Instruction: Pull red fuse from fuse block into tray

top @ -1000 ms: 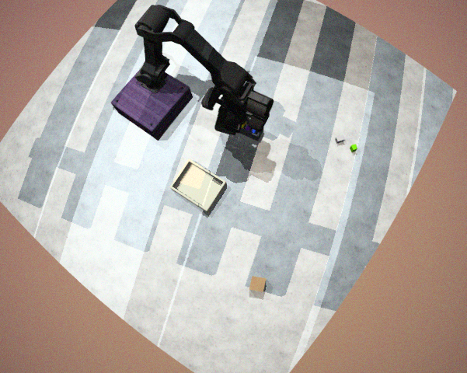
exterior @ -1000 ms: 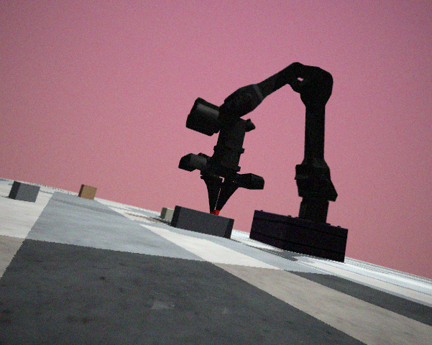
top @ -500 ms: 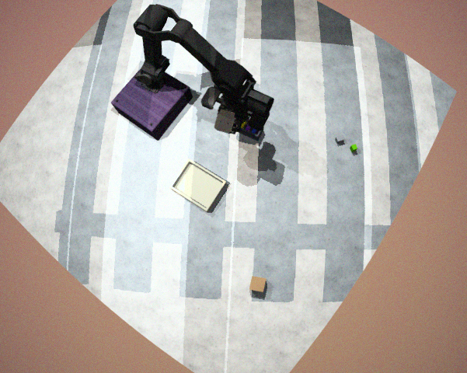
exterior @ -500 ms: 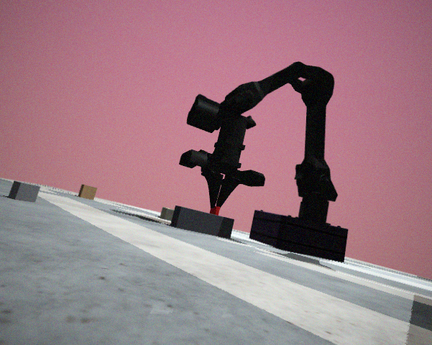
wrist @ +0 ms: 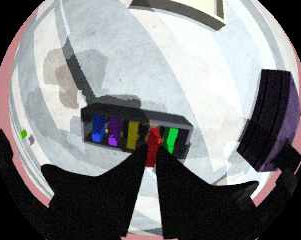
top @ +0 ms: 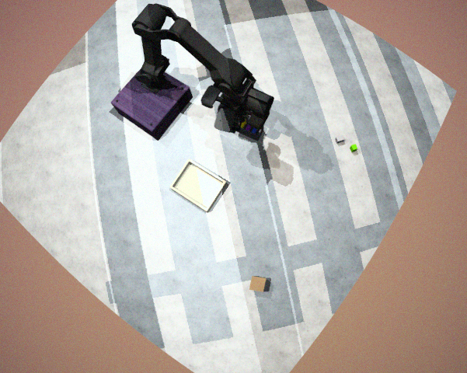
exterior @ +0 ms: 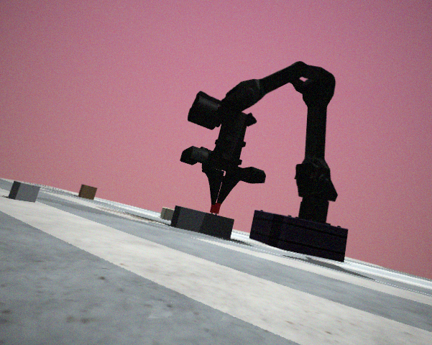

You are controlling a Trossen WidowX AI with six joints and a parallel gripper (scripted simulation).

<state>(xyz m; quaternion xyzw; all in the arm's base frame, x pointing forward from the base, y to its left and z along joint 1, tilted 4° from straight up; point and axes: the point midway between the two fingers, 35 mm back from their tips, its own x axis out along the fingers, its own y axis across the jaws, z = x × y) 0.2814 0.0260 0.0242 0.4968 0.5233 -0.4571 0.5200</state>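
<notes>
Now: the cream tray 1 cm ahead of my gripper tip, 22 cm to the right of it and 6 cm below it. Round my gripper tip: small green cube: 35 cm ahead, 12 cm to the left, 5 cm below; then red fuse: 1 cm below; then small dark piece: 29 cm ahead, 13 cm to the left, 5 cm below.
</notes>
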